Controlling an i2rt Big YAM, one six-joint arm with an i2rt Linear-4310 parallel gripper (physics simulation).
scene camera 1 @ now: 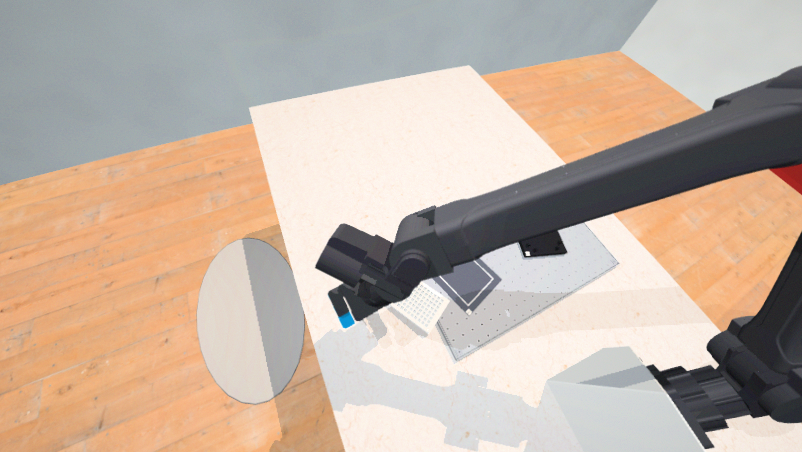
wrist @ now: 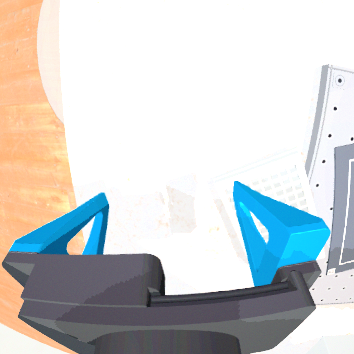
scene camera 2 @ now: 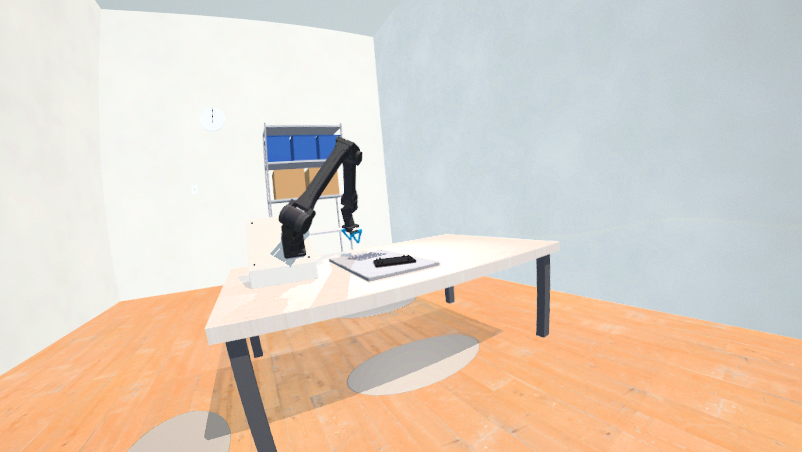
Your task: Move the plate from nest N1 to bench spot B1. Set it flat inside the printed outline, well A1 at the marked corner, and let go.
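Places are measured from the arm's base along level axes (x ahead, y left, z up), in millimetres.
Pixels of known places: gripper, fingertip midpoint: (wrist: 168,193) (scene camera 2: 354,241); arm's base, origin of the base link: (scene camera 1: 669,402) (scene camera 2: 293,245).
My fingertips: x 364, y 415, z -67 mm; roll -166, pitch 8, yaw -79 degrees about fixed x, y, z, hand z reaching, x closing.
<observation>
Ahead of a thing's pixels: the offset from my fingertips to its middle. "*": to the spot under its first point. Level surfaces: height alone.
The white plate @(dz -50, dx -38, dy -104 mm) (scene camera 1: 425,306) (wrist: 282,182), with rows of wells, lies on the table against or close to the board's edge; whether it touches or tilts I cannot tell. My gripper (scene camera 1: 349,321) (scene camera 2: 352,238) (wrist: 168,193) is open and empty, above the table and to the plate's left in scene camera 1. In the wrist view its right finger covers part of the plate. The dark pad @(* dz -52, dx -35, dy -226 mm) (scene camera 1: 461,280) (wrist: 341,195) bears a white printed outline @(* dz -52, dx -75, dy -259 mm) (scene camera 1: 481,291) and a white corner mark @(dz -52, dx -105, dy -208 mm) (scene camera 1: 468,312). The black nest @(dz -43, dx +25, dy -490 mm) (scene camera 1: 544,245) (scene camera 2: 394,261) holds no plate. No labels are readable.
The perforated board (scene camera 1: 505,322) (scene camera 2: 367,273) (wrist: 320,125) bears the pad and nest on the table @(dz -67 mm) (scene camera 1: 365,151) (scene camera 2: 477,247). A pale block (scene camera 1: 612,415) (scene camera 2: 283,274) stands by the arm's base. The arm crosses above the board in scene camera 1 and hides part of it.
</observation>
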